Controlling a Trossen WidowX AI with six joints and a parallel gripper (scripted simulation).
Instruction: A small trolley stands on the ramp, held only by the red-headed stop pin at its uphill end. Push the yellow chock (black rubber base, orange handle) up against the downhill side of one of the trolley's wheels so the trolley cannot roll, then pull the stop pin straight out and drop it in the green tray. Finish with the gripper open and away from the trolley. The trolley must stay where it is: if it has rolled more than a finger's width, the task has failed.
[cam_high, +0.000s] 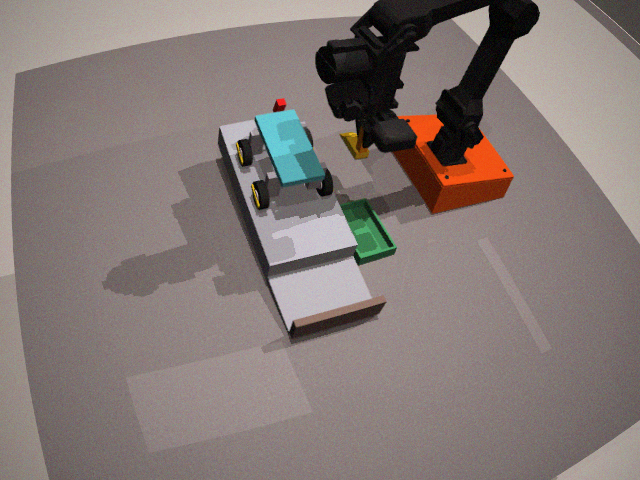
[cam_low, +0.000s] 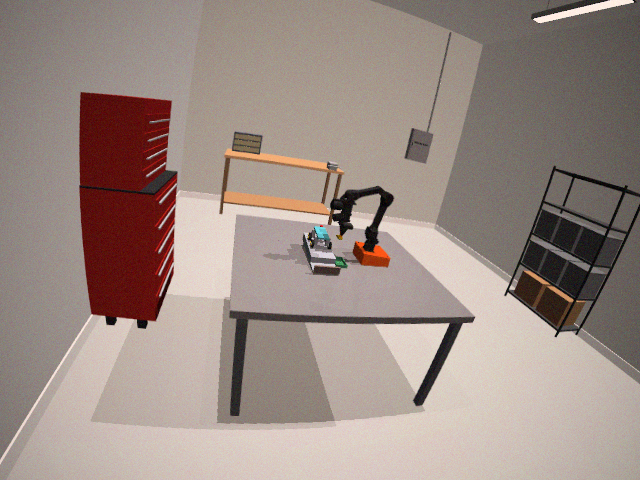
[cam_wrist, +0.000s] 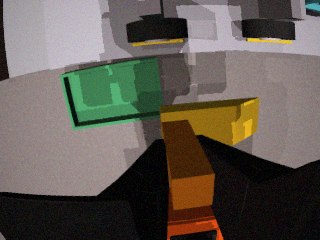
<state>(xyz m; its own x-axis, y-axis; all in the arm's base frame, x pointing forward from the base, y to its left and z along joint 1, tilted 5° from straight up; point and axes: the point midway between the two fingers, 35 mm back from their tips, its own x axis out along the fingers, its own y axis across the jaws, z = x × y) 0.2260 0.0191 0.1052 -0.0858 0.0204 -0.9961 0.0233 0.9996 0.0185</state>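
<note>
My gripper tip is now 9 cm short of the red-headed stop pin, 15 cm to the left of it and 4 cm above it. Round my gripper tip: trolley: 11 cm ahead, 5 cm to the right, 5 cm below; then yellow chock: 2 cm to the right, 1 cm below; then brown bar: 12 cm ahead, 22 cm to the left, 14 cm below.
</note>
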